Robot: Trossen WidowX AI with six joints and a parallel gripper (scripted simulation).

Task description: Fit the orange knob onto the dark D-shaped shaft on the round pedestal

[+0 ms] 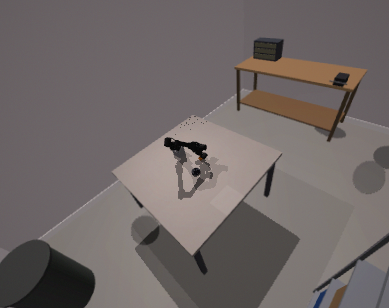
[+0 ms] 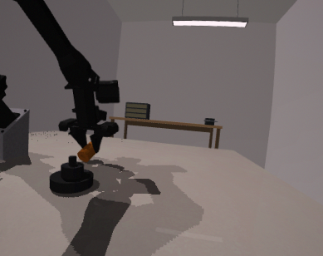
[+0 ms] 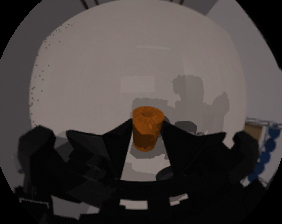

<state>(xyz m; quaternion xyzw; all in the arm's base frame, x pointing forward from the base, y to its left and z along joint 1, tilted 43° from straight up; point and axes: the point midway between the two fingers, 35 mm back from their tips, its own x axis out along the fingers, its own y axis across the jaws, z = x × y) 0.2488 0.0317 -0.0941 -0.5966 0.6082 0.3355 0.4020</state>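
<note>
Right now the dark shaft is 7 cm ahead of my gripper tip and 18 cm to the right of it. From my gripper tip the other things lie so: orange knob 1 cm to the right.
</note>
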